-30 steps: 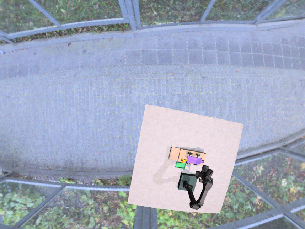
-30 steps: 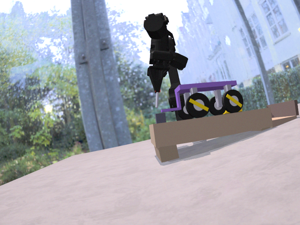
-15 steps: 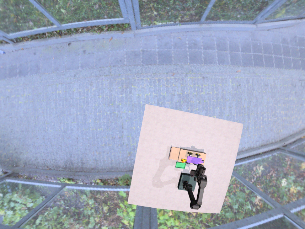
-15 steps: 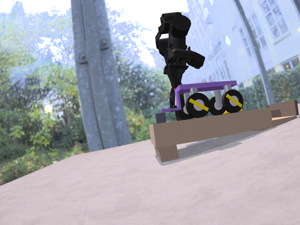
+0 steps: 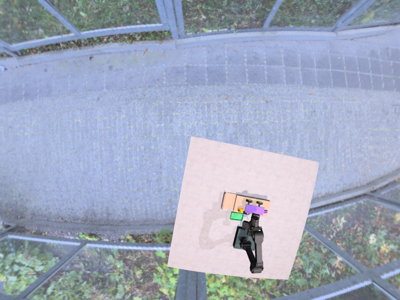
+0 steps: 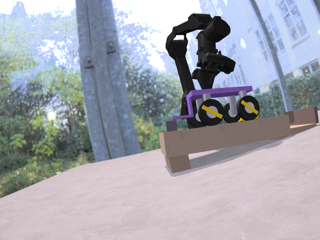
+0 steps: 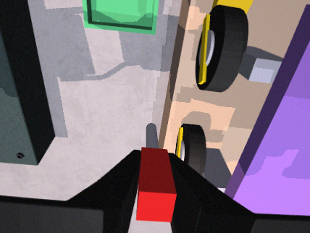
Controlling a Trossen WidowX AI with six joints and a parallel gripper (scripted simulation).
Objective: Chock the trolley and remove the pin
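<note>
Right now the green tray is 16 cm below my gripper tip, 10 cm to the left of it and 3 cm behind it. The rest, counted from my gripper tip: red-headed stop pin right at my gripper tip; then tan ramp 11 cm below, 9 cm ahead, 2 cm to the right; then purple trolley 9 cm ahead, 5 cm below, 1 cm to the right.
</note>
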